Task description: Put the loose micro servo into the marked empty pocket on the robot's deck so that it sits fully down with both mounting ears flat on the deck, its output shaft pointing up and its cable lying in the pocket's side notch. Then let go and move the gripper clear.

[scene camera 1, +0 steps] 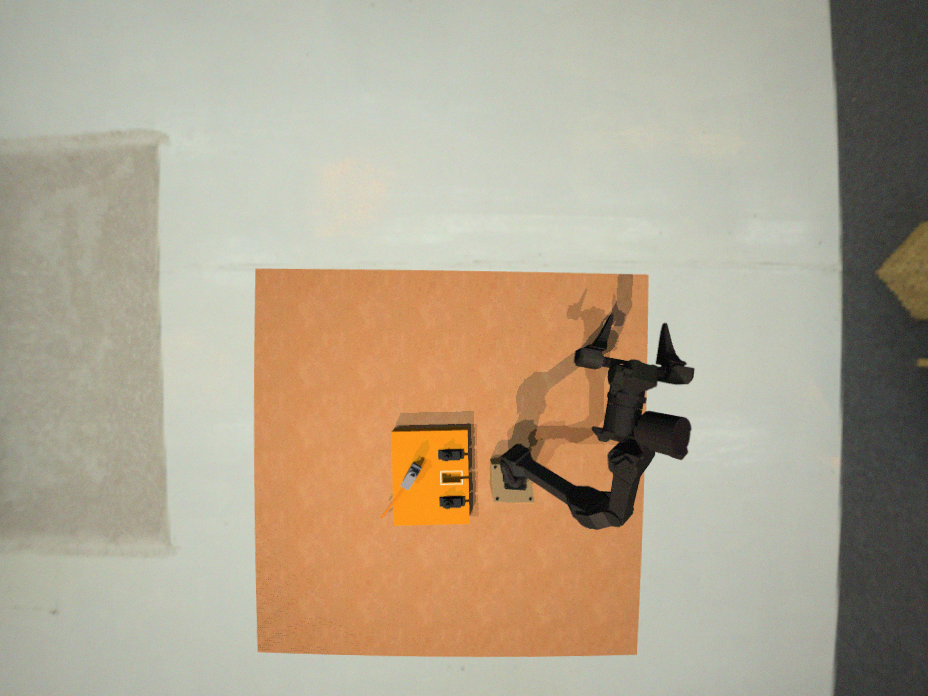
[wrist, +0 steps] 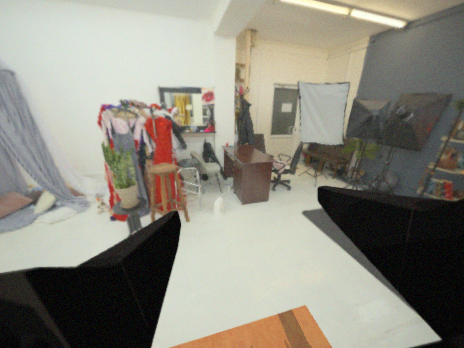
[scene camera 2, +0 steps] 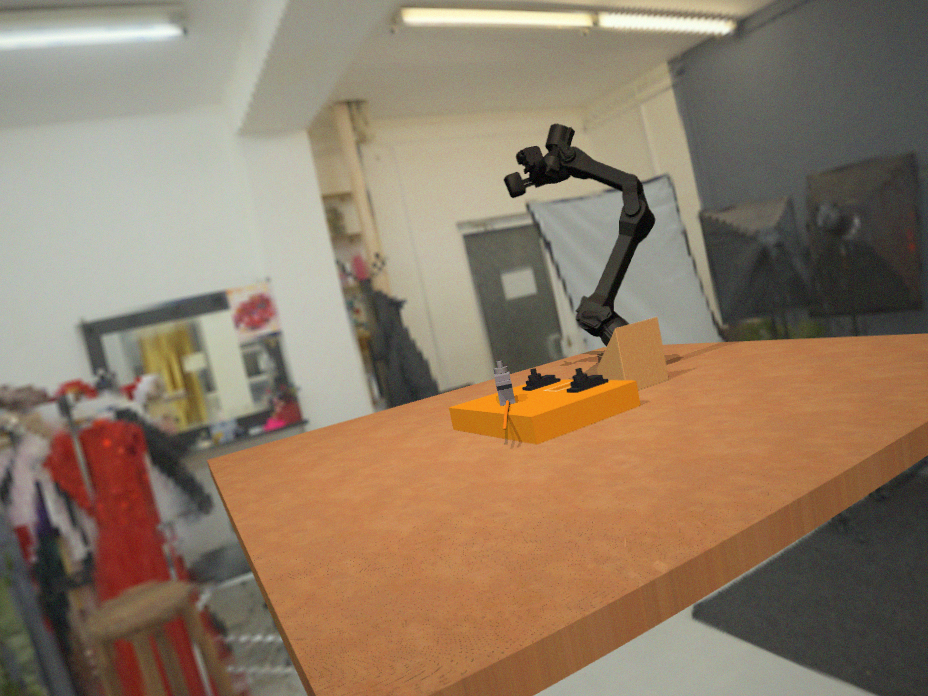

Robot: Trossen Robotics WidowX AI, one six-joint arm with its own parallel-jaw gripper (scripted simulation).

Path:
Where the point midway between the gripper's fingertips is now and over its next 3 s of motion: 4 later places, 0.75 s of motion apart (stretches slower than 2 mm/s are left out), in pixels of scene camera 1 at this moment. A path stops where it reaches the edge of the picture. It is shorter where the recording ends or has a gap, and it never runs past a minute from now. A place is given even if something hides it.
My gripper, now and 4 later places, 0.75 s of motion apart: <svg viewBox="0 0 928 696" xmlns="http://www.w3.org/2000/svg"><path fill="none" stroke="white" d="M638 318L605 304L559 291L475 298L421 328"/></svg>

